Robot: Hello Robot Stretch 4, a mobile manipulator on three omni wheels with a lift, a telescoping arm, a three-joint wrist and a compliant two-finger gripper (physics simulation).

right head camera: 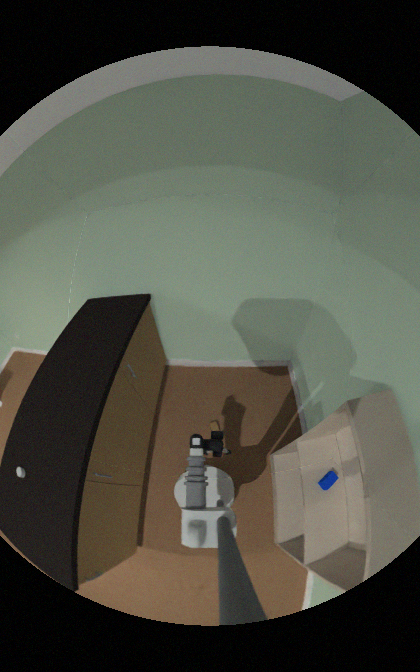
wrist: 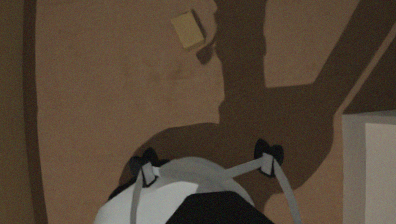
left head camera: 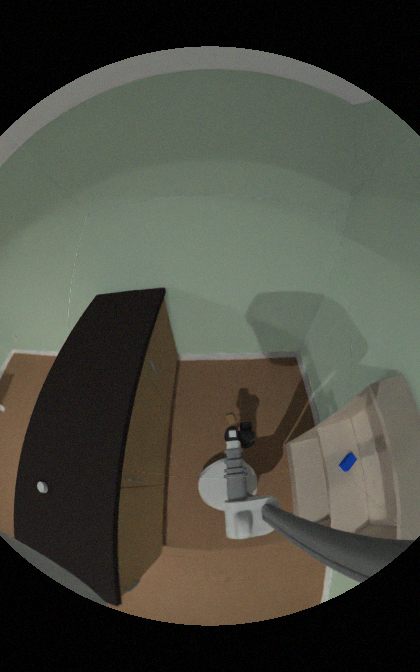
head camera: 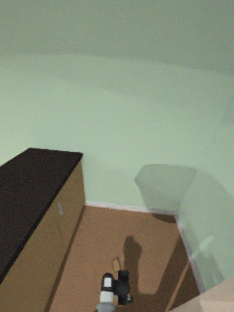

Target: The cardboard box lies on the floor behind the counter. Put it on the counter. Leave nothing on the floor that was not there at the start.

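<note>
The cardboard box is small and tan. It lies on the brown floor just ahead of the wrist, and near the top of the wrist view. The counter has a dark top and wooden doors and runs along the left. My gripper points down over the robot's round base, with its fingertips wide apart and empty. It is apart from the box. In the head views the wrist hides the fingers.
A beige shelf unit stands close on the right, with a blue block on its shelf. A small white object stands on the counter. A green wall closes the aisle ahead.
</note>
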